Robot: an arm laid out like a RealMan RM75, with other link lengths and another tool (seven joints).
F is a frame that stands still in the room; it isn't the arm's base.
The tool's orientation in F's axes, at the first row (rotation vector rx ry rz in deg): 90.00 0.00 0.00
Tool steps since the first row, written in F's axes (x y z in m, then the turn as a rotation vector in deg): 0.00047 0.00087 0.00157 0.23 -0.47 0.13; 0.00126 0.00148 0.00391 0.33 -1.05 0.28; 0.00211 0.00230 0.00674 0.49 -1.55 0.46; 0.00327 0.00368 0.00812 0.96 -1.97 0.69; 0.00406 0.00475 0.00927 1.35 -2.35 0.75; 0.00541 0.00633 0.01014 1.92 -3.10 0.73; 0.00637 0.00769 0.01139 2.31 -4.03 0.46
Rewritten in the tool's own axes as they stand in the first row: 0.00047 0.00157 -0.00087 0.23 0.13 0.47; 0.00126 0.00391 -0.00148 0.33 0.28 1.05; 0.00211 0.00674 -0.00230 0.49 0.46 1.55; 0.00327 0.00812 -0.00368 0.96 0.69 1.97; 0.00406 0.00927 -0.00475 1.35 0.75 2.35; 0.00541 0.01014 -0.00633 1.92 0.73 3.10; 0.00637 0.01139 -0.00769 2.31 0.46 4.03
